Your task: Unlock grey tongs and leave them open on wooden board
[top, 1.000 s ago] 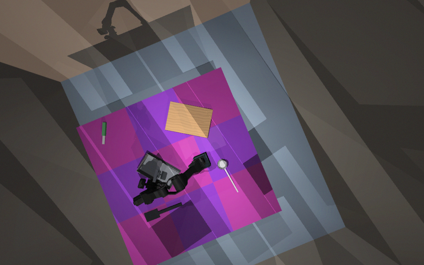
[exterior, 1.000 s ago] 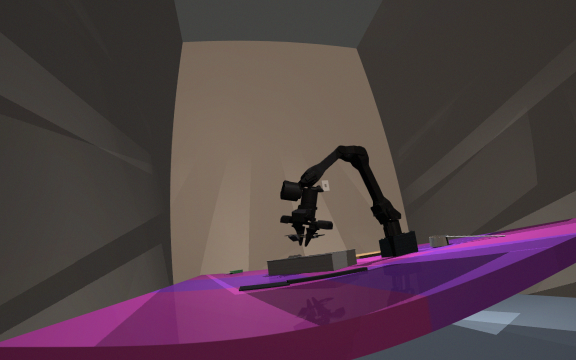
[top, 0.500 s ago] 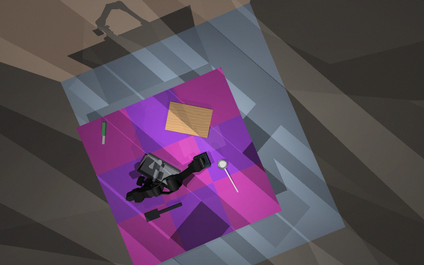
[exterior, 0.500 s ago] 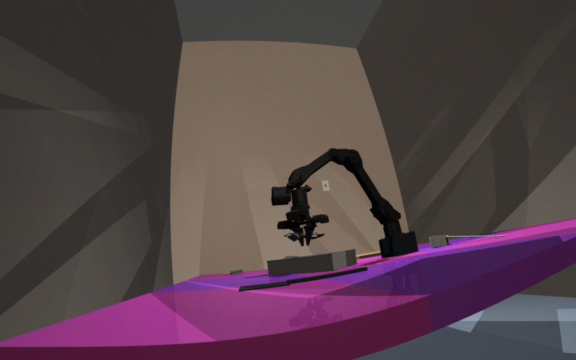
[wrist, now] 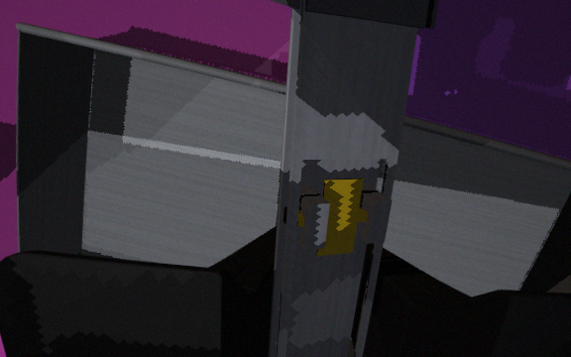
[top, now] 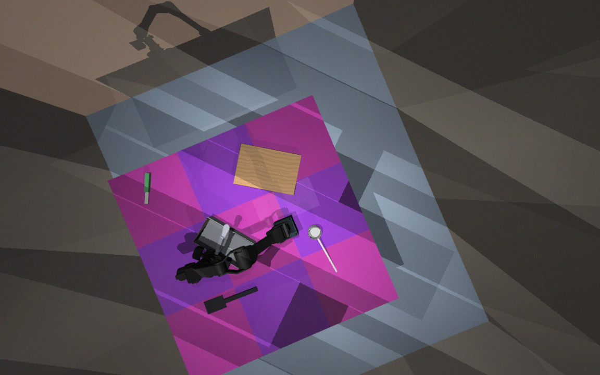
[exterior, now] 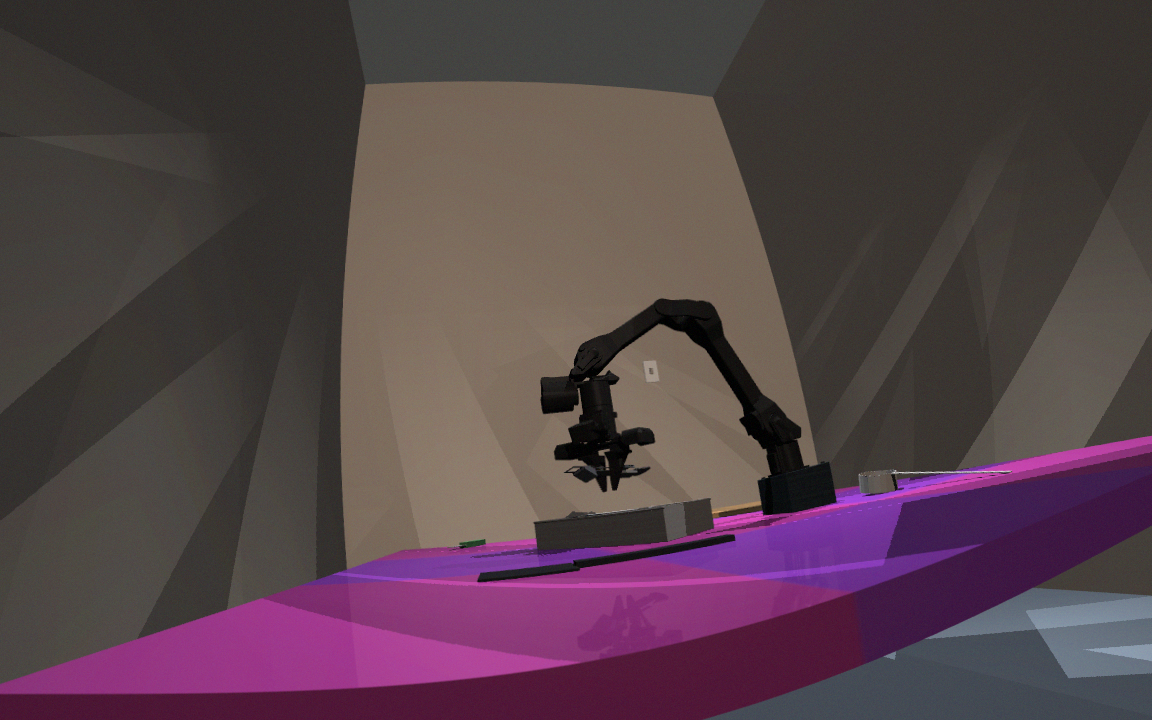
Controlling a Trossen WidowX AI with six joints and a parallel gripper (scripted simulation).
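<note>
The wooden board is 44 cm behind my gripper tip, 28 cm to the right of it and 9 cm below it. Also, from my gripper tip: yellow lock piece 2 cm ahead, 2 cm to the left, 4 cm above; roasting tin 3 cm behind, 3 cm to the right, 7 cm below; black spatula 14 cm ahead, 28 cm to the left, 9 cm below.
</note>
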